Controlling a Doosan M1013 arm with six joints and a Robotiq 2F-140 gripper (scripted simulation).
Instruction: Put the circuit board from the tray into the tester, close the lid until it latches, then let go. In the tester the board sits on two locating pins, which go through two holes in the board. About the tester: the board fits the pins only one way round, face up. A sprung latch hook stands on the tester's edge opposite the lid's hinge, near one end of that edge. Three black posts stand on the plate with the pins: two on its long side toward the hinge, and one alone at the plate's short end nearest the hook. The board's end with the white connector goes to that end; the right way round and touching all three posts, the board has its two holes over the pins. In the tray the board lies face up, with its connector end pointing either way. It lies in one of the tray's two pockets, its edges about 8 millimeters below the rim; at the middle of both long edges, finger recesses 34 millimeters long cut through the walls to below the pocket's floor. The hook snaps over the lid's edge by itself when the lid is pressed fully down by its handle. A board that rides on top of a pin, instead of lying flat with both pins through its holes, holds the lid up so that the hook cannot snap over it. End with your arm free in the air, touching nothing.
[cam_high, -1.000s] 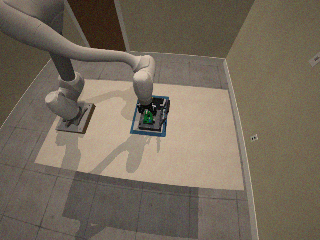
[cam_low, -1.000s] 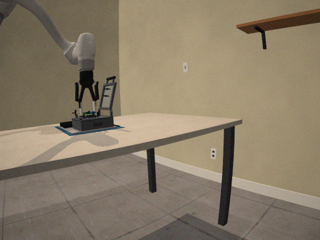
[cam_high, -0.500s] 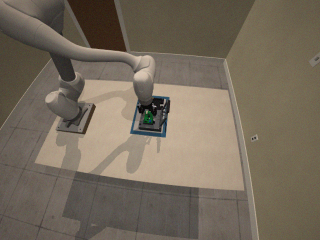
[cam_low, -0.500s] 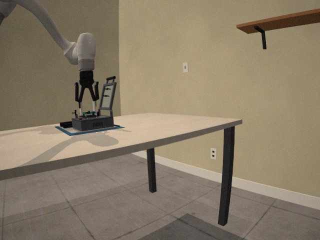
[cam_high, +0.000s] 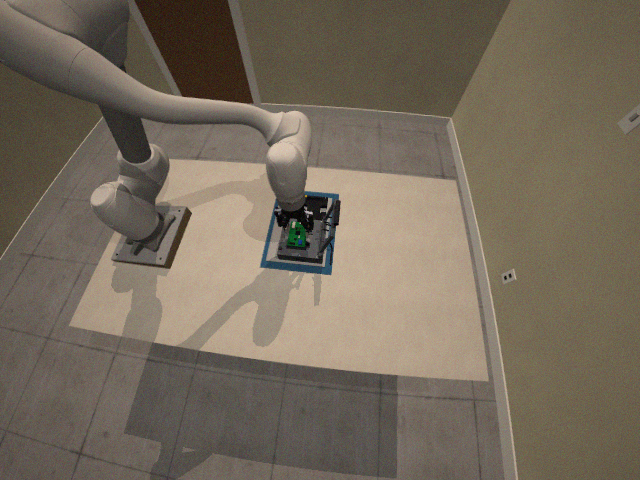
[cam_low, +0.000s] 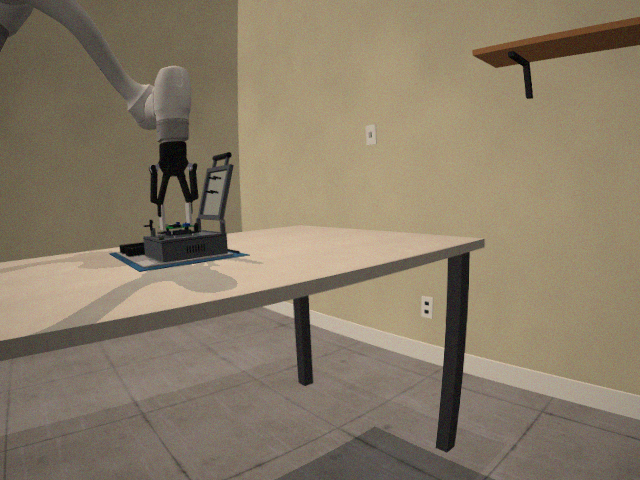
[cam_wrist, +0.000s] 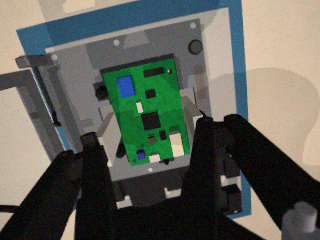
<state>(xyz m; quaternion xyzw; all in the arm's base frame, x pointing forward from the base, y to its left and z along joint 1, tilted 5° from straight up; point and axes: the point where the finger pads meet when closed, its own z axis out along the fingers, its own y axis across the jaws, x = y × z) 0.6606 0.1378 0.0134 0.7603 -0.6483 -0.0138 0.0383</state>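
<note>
Now: hand 10 mm short of the pin plate, 10 mm to the right of it and 40 mm above it. Also, from my hand: latch hook 70 mm behind, 50 mm to the left, 20 mm below; tester 30 mm ahead, 40 mm to the left, 10 mm above; tester lid 120 mm ahead, 20 mm to the left, 80 mm above.
</note>
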